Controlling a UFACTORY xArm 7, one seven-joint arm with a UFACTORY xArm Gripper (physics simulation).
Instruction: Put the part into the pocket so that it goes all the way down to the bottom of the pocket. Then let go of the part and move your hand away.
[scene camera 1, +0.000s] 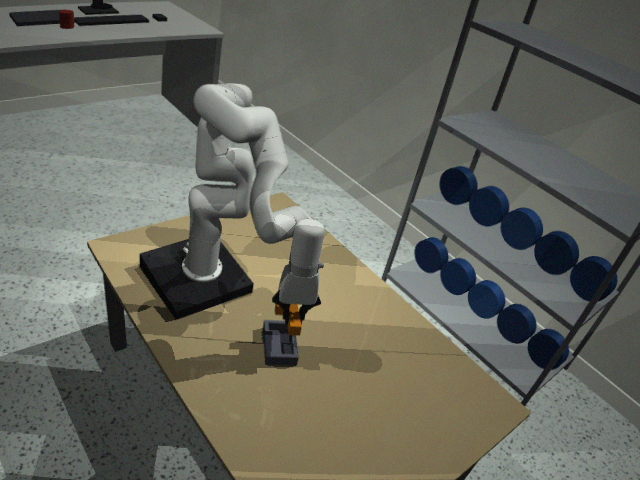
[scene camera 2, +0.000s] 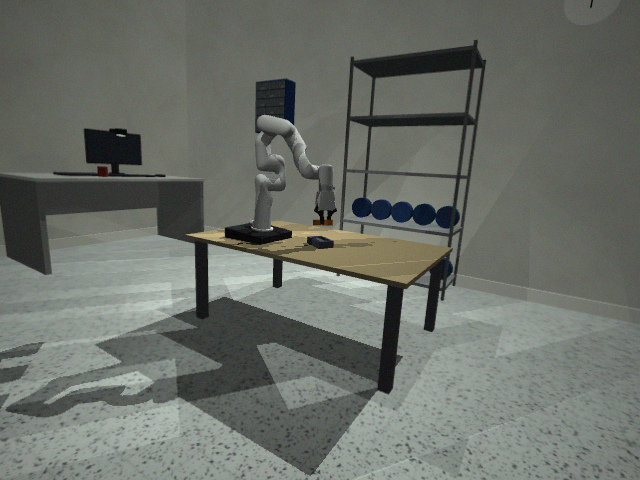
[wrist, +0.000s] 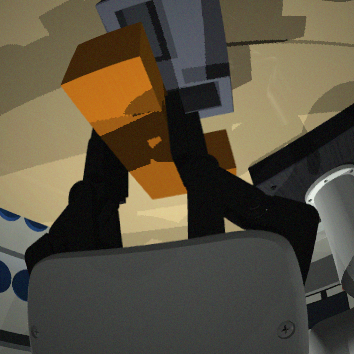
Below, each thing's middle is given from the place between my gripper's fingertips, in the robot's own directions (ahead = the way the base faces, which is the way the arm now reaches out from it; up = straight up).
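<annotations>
Relative to the grey pocket block (scene camera 1: 280, 348), my gripper is 2 cm past it, 1 cm to the left of it and 10 cm above it. The orange L-shaped part (wrist: 113, 79) is 1 cm above my gripper and 1 cm behind it. Going by their middles, of the things named here the orange L-shaped part is the nearest to my gripper.
</annotations>
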